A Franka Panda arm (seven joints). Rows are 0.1 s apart.
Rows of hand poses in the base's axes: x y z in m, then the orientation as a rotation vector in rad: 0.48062, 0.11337, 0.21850, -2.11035, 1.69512, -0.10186; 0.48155, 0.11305, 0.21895, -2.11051, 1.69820, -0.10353; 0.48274, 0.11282, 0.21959, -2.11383, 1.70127, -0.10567; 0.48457, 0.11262, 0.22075, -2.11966, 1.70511, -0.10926; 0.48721, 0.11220, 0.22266, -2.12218, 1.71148, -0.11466; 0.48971, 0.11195, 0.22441, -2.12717, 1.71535, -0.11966; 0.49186, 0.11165, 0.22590, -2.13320, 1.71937, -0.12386; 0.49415, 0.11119, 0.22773, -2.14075, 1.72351, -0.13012; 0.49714, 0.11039, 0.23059, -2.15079, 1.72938, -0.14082
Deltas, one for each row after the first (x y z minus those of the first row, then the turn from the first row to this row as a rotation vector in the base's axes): 0.00093, -0.00032, 0.00045, -0.00207, 0.00068, -0.00194; 0.00212, -0.00055, 0.00109, -0.00647, 0.00250, -0.00264; 0.00395, -0.00075, 0.00225, -0.01351, 0.00504, -0.00295; 0.00659, -0.00117, 0.00416, -0.02016, 0.00642, -0.00635; 0.00909, -0.00142, 0.00591, -0.02731, 0.00788, -0.00724; 0.01124, -0.00172, 0.00740, -0.03483, 0.01031, -0.00766; 0.01353, -0.00218, 0.00923, -0.04437, 0.01241, -0.00784; 0.01652, -0.00298, 0.01209, -0.05829, 0.01419, -0.00865
